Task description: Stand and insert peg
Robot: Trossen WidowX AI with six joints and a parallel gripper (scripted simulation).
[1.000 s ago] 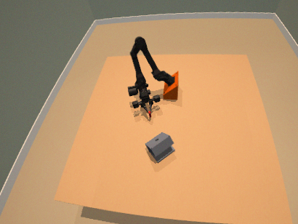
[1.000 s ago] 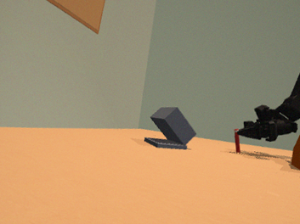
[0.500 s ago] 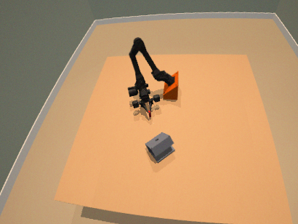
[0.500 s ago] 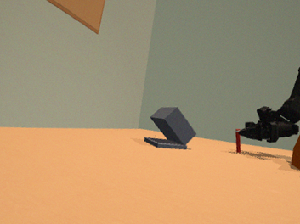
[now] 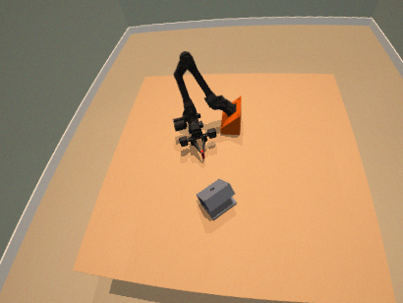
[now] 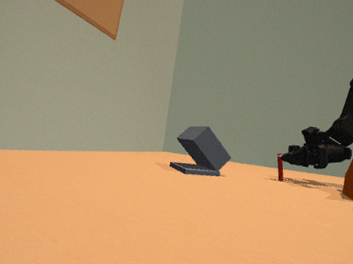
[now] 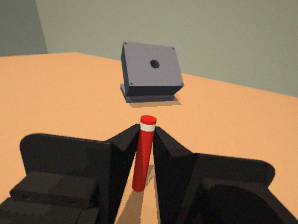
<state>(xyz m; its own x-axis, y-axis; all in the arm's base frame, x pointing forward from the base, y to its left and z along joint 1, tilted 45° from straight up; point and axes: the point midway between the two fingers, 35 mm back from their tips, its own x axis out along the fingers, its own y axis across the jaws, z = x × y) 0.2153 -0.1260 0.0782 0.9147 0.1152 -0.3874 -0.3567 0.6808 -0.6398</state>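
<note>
Right now my gripper tip is 1 cm above the red peg. From my gripper tip the other things lie so: grey sloped panel: 22 cm ahead, 8 cm to the left; flat grey foot: 23 cm ahead, 10 cm to the left, 6 cm below.
</note>
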